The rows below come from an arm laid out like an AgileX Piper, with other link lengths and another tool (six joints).
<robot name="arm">
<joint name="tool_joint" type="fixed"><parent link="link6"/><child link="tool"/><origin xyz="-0.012 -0.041 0.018" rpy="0.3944 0 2.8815"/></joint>
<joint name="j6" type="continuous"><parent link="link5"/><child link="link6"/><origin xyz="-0.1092 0 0" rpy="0 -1.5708 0"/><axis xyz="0 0 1"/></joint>
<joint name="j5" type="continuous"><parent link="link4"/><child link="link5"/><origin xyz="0 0 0" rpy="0 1.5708 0"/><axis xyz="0 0 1"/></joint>
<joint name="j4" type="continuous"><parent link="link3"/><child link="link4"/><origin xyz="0.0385 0.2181 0" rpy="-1.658 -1.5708 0"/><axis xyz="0 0 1"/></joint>
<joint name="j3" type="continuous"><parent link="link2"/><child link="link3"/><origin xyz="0.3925 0.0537 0" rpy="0 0 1.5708"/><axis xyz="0 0 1"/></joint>
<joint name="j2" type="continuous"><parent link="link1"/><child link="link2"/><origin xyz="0 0 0" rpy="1.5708 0 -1.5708"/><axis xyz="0 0 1"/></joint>
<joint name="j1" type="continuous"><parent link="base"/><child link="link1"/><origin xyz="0 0 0.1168" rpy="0 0 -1.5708"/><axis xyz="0 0 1"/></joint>
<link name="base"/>
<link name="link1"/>
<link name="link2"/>
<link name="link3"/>
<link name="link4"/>
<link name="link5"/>
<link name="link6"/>
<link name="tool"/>
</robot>
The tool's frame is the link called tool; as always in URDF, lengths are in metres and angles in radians. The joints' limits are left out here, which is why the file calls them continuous.
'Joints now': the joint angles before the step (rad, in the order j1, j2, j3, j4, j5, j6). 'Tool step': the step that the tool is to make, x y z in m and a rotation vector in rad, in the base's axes. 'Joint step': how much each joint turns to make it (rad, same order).
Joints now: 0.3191, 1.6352, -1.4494, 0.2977, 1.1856, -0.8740
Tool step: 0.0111, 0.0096, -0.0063, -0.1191, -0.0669, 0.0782
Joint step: 0.0700, 0.0266, -0.0003, -0.1331, -0.0480, -0.0047
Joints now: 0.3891, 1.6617, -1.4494, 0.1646, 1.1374, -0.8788
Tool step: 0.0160, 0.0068, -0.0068, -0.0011, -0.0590, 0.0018
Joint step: 0.0100, 0.0276, -0.0003, -0.0217, -0.0822, -0.0013
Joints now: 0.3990, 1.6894, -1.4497, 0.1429, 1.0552, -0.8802
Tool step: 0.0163, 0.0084, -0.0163, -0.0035, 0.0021, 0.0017
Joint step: 0.0049, 0.0516, -0.0035, -0.0001, -0.0449, -0.0033
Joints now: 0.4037, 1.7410, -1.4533, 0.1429, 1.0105, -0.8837
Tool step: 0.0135, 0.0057, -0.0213, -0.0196, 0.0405, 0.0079
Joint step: 0.0000, 0.0591, -0.0021, 0.0018, -0.0109, -0.0105
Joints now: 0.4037, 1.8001, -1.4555, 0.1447, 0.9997, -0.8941
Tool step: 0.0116, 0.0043, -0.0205, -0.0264, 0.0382, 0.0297
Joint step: 0.0000, 0.0545, -0.0013, 0.0000, -0.0039, -0.0318
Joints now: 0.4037, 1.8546, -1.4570, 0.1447, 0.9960, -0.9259
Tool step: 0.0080, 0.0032, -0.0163, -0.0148, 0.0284, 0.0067
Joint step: 0.0001, 0.0415, -0.0002, -0.0001, -0.0084, -0.0081
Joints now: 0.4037, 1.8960, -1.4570, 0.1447, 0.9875, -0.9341
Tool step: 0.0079, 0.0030, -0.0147, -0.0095, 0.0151, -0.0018
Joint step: 0.0001, 0.0372, -0.0007, -0.0020, -0.0191, 0.0001
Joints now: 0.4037, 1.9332, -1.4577, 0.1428, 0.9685, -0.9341
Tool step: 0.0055, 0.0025, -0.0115, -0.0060, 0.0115, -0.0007
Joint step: 0.0007, 0.0281, 0.0001, 0.0000, -0.0154, -0.0006
